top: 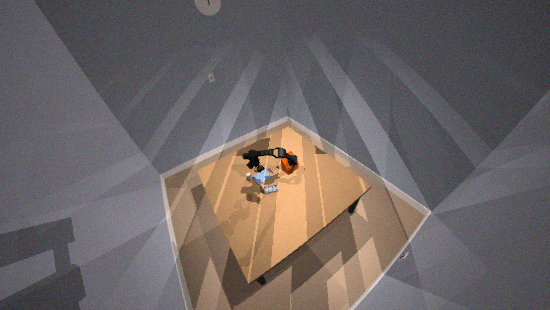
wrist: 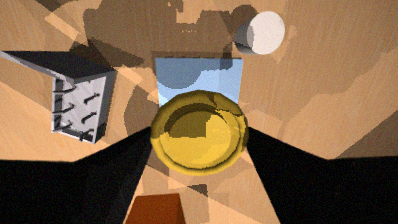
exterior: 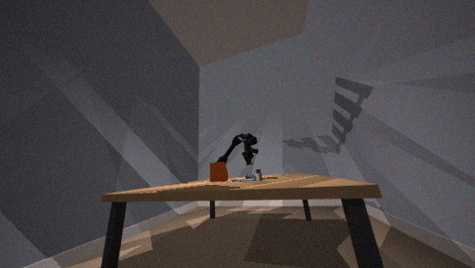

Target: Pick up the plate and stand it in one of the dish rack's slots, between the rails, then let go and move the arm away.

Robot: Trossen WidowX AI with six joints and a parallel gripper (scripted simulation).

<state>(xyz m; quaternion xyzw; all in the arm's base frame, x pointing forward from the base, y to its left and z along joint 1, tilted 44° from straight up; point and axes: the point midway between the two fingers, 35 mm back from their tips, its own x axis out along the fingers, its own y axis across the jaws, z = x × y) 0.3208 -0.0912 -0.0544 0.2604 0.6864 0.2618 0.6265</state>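
Right now the grey dish rack is 19 cm to the left of my gripper tip, 10 cm below it and 1 cm behind it. The rest, counted from my gripper tip: yellow plate: 1 cm above; then blue spoon: 14 cm behind, 12 cm below, 2 cm to the right; then white cup: 10 cm below, 8 cm to the right, 8 cm ahead.
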